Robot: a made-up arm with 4 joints.
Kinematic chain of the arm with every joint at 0, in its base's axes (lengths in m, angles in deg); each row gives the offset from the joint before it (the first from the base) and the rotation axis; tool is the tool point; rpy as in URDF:
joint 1: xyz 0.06 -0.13 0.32 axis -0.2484 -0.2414 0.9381
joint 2: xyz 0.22 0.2 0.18 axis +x
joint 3: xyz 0 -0.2 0.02 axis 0.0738 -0.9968 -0.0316
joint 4: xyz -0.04 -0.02 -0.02 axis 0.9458 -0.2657 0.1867
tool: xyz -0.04 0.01 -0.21 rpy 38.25 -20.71 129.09
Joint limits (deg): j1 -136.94..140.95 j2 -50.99..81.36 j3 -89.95..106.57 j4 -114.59..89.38
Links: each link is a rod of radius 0.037 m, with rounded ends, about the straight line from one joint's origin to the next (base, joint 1, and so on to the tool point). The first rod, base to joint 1, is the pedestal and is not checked.
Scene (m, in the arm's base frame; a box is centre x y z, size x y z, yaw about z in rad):
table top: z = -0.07
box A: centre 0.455 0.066 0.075 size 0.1 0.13 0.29 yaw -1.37
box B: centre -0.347 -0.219 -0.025 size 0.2 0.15 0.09 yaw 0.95
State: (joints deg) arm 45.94 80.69 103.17 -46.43
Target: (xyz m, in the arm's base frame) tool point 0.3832 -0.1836 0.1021
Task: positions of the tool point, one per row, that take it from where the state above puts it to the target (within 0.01 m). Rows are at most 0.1 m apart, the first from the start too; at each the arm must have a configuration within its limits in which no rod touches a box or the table.
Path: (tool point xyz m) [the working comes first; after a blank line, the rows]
Joints at the target: -25.35 47.81 94.95 -69.56
Straight joint move there: touches box A.

1: 0.2822 0.2527 0.1378
2: 0.3022 0.1893 0.1227
3: 0.3065 0.1244 0.1159
4: 0.2970 0.0636 0.1186
5: 0.2769 0.0113 0.1308
6: 0.3168 -0.0306 0.1237
7: 0.3482 -0.0780 0.1163
8: 0.3706 -0.1296 0.1091
9: 0.3832 -0.1836 0.1021

